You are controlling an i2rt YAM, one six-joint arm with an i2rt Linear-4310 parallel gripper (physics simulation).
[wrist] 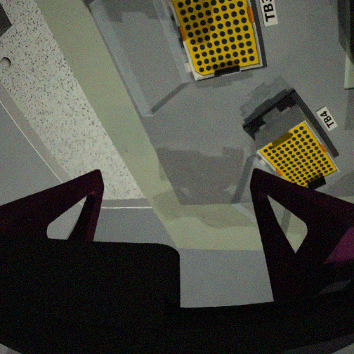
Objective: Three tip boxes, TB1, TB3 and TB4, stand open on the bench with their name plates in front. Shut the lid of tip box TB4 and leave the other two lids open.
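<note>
Tip box TB4 (302, 154), with a yellow perforated top, stands right of centre, its name plate (327, 118) beyond it. Its clear lid (244, 179) is open, swung out toward the lower left; it is faint and partly hidden by the right finger. Tip box TB3 (220, 40) is at the top, partly cut off, with its clear lid (146, 60) open to its left and its name plate (269, 11) on the right. TB1 does not show. My gripper (176, 177) is open and empty; its right fingertip overlaps the view just left of TB4, and the left fingertip is far to the left.
A pale green band (107, 107) runs diagonally along the bench side, with a speckled strip (75, 105) beside it. A small round knob (6, 62) and a dark block (4, 22) are at the upper left. A dark upright object (346, 35) stands at the upper right edge.
</note>
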